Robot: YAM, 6 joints.
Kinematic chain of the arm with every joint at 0, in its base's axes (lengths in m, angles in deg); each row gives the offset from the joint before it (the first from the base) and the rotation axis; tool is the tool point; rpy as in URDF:
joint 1: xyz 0 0 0.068 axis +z
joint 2: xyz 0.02 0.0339 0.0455 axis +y
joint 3: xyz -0.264 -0.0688 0 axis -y
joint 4: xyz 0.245 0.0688 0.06 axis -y
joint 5: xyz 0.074 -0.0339 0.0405 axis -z
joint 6: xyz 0.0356 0 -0.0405 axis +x
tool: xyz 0 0 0 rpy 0 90 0
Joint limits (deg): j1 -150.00..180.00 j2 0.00..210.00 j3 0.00..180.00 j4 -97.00..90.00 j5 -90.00..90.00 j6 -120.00..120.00
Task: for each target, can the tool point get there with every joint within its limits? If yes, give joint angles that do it. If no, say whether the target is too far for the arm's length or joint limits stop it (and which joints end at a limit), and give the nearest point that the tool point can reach.
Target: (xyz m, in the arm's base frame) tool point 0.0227 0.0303 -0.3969
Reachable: no: joint limits stop it (at a limit: joint 2) | nearest point 0.0435 0.0581 -0.3346 | short by 0.071 m
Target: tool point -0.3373 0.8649 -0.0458
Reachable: no: too far | nearest point -0.2312 0.5929 0.0054 | short by 0.296 m
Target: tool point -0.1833 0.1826 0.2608
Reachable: yes | joints 135.40 66.72 30.71 36.16 2.17 49.78
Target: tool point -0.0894 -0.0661 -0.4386
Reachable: no: joint limits stop it (at a limit: joint 2) | nearest point -0.1094 -0.0809 -0.3624 | short by 0.080 m
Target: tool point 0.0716 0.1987 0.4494
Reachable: yes | joints 66.06 66.49 88.57 -52.59 -25.27 30.98
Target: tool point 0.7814 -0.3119 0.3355
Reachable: no: too far | nearest point 0.5797 -0.2314 0.2768 | short by 0.225 m
